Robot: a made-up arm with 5 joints. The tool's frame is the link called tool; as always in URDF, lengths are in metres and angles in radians. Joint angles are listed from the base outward. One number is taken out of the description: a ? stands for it. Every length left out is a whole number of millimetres.
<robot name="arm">
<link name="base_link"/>
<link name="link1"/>
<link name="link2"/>
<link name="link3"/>
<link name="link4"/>
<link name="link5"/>
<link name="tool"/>
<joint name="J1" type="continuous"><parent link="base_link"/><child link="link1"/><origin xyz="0.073 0 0.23" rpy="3.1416 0 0"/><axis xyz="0 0 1"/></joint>
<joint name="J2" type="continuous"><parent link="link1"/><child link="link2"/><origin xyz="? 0 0" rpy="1.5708 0 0"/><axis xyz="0 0 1"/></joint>
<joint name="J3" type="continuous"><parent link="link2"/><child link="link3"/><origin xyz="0.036 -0.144 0"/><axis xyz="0 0 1"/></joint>
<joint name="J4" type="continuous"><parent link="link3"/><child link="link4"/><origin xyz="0.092 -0.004 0"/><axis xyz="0 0 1"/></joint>
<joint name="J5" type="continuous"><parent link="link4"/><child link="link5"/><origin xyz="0.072 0 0" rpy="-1.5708 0 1.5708"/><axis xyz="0 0 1"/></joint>
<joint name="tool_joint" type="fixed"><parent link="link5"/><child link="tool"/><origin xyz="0 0 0" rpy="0 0 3.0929"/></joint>
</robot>
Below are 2 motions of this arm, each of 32 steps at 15 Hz.
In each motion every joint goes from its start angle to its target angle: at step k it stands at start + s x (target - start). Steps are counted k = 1, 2, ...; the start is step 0. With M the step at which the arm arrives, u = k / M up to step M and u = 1 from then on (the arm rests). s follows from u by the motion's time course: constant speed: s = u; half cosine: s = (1 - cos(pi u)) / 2; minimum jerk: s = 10 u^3 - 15 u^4 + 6 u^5.
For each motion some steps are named. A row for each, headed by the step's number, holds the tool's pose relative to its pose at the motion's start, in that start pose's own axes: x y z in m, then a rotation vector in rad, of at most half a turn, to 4 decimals.
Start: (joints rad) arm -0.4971 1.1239 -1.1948 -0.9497 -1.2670
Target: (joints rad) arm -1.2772 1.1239 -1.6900 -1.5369 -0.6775
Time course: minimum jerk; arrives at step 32
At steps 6, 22, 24, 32:
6: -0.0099 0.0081 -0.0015 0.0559 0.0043 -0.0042
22: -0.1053 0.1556 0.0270 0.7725 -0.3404 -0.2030
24: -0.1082 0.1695 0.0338 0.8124 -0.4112 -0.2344
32: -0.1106 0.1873 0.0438 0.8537 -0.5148 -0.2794

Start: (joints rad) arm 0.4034 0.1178 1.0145 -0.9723 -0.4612
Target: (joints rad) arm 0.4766 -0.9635 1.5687 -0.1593 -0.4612
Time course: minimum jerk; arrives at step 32
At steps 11, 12, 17, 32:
11: 0.0061 0.0001 0.0278 -0.0456 0.0484 -0.0032
12: 0.0064 -0.0003 0.0341 -0.0556 0.0590 -0.0040
17: 0.0017 -0.0052 0.0698 -0.1126 0.1199 -0.0097
32: -0.0262 -0.0213 0.1177 -0.2007 0.2152 -0.0219

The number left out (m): 0.035
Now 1 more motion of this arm.
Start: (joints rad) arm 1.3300 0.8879 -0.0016 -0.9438 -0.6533
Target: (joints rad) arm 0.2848 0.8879 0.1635 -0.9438 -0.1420
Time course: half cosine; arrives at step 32
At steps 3, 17, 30, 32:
3: -0.0047 0.0049 0.0003 0.0150 0.0171 0.0098
17: -0.1104 0.1172 0.0544 0.4402 0.3814 0.2658
30: -0.1703 0.1829 0.1554 0.8784 0.5898 0.4840
32: -0.1712 0.1839 0.1579 0.8887 0.5932 0.4886

